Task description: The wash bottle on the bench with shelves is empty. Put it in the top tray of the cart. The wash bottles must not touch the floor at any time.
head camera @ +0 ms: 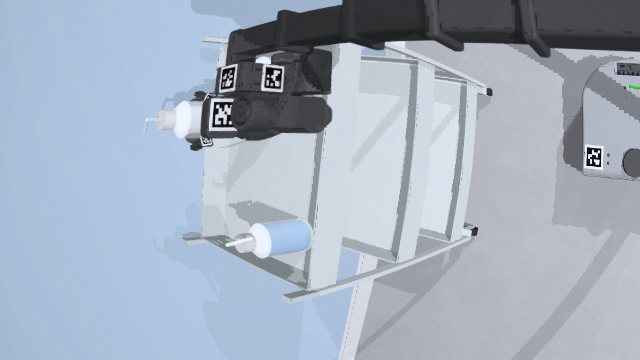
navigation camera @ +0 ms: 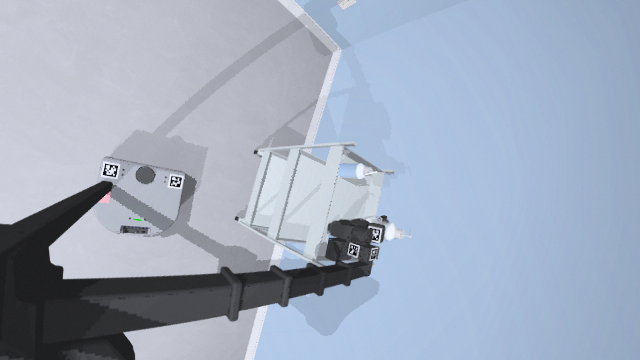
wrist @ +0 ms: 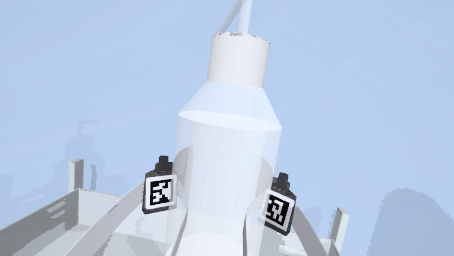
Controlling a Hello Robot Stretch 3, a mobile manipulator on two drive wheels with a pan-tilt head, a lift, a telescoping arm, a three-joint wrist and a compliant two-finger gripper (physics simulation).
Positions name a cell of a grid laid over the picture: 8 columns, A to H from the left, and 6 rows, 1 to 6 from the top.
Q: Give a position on a white wash bottle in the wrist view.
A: E4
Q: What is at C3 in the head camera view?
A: The gripper.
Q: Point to the gripper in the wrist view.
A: D4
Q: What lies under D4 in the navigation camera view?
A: A grey cart.
